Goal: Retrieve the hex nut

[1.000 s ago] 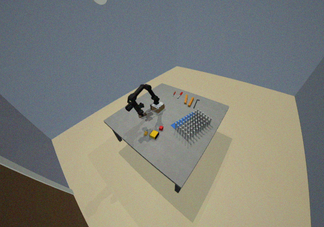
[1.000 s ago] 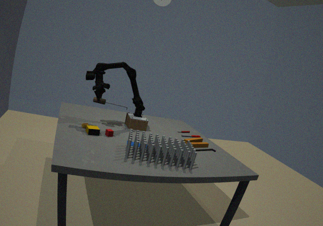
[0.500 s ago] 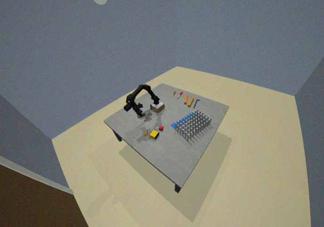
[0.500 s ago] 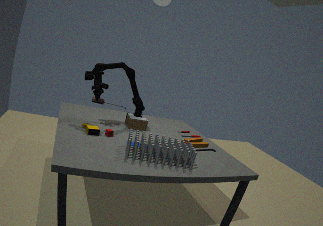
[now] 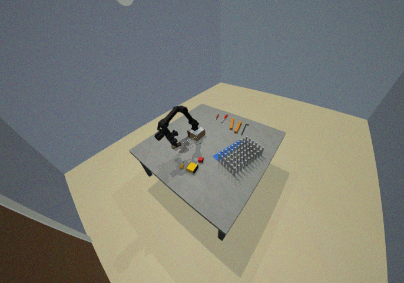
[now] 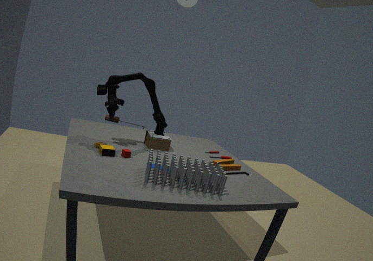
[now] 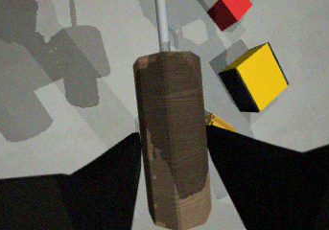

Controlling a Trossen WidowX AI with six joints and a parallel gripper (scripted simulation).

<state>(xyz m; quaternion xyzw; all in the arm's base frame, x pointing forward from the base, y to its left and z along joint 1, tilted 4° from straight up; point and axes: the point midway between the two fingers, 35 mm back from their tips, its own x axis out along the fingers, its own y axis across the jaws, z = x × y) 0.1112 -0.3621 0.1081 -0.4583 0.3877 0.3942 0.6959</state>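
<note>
Now: gripper tip 30 mm short of the metal-shafted tool and 100 mm to the right of it. The rest, counted from my gripper tip: red cube: 200 mm ahead, 100 mm to the left, 140 mm below; yellow-handled tool: 110 mm ahead, 60 mm to the right, 150 mm below; yellow block: 210 mm ahead, 20 mm to the right, 140 mm below.
</note>
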